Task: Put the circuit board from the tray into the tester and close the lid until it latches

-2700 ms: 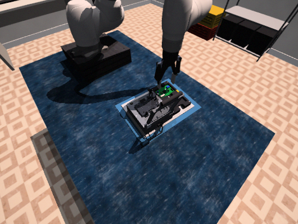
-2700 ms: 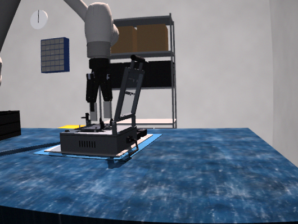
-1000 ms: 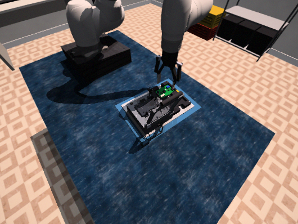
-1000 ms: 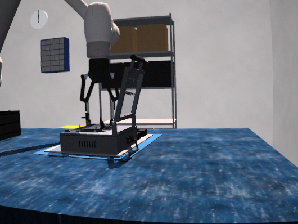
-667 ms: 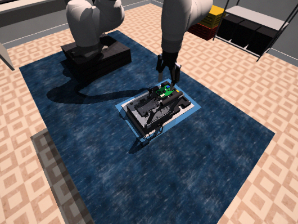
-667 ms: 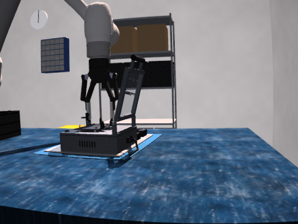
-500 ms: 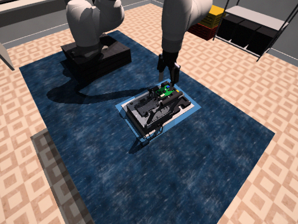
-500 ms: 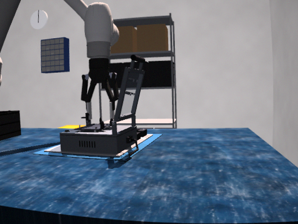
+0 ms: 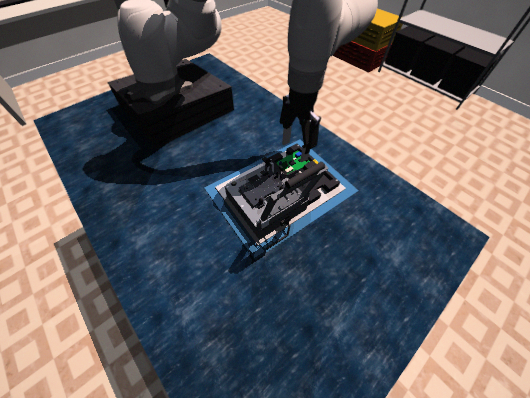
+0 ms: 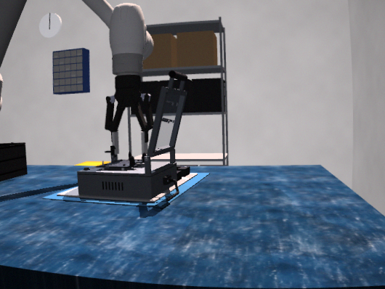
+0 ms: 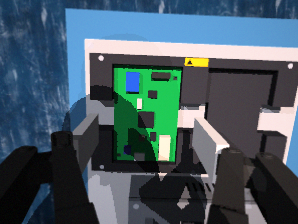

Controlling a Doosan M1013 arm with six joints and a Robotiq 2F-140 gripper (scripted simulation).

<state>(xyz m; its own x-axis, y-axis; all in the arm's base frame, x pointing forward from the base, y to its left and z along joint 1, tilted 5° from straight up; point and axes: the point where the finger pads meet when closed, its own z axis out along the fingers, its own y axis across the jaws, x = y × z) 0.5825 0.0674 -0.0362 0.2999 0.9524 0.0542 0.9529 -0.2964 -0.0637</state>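
My gripper is now 80 mm above the green circuit board. Round my hand: latch hook 40 mm behind, 110 mm to the right, 10 mm below; tester lid 120 mm ahead, 220 mm to the right, 90 mm above; tester plate 10 mm ahead, 180 mm to the right, 20 mm below.
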